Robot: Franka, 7 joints.
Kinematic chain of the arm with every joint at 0, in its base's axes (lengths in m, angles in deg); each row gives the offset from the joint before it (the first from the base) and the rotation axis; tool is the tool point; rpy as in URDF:
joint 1: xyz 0 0 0.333 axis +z
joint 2: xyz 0 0 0 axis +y
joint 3: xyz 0 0 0.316 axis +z
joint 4: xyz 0.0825 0 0 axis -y
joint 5: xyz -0.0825 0 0.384 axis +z
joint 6: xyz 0 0 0 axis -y
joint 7: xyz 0.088 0 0 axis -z
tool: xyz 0 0 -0.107 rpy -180 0 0
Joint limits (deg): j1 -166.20..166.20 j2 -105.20..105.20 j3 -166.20..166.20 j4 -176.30..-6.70 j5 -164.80..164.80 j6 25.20..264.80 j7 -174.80..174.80
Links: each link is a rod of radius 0.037 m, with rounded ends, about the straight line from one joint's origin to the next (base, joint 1, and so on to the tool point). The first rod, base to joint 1, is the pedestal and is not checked.
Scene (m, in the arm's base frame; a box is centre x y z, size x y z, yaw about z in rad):
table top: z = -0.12
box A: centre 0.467 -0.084 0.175 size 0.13 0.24 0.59 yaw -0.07
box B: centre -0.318 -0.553 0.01 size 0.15 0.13 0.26 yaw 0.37
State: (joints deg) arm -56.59 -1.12 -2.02 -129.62 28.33 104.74 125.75
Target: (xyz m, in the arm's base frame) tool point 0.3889 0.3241 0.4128
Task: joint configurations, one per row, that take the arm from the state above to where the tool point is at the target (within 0.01 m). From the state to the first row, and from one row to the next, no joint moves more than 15 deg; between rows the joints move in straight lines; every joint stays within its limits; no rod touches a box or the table.
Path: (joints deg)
1: -46.88 -7.17 -5.09 -114.90 30.14 95.42 131.06
2: -37.18 -13.22 -8.17 -100.19 31.95 86.09 136.38
3: -27.47 -19.27 -11.24 -85.47 33.77 76.77 141.69
4: -17.76 -25.32 -14.31 -70.76 35.58 67.45 147.00
5: -15.96 -19.72 0.37 -83.66 35.61 76.23 141.69
6: -14.16 -14.13 15.06 -96.56 35.63 85.01 136.38
7: -12.35 -8.53 29.74 -109.47 35.66 93.80 131.06
8: -10.55 -2.94 44.43 -122.37 35.68 102.58 125.75

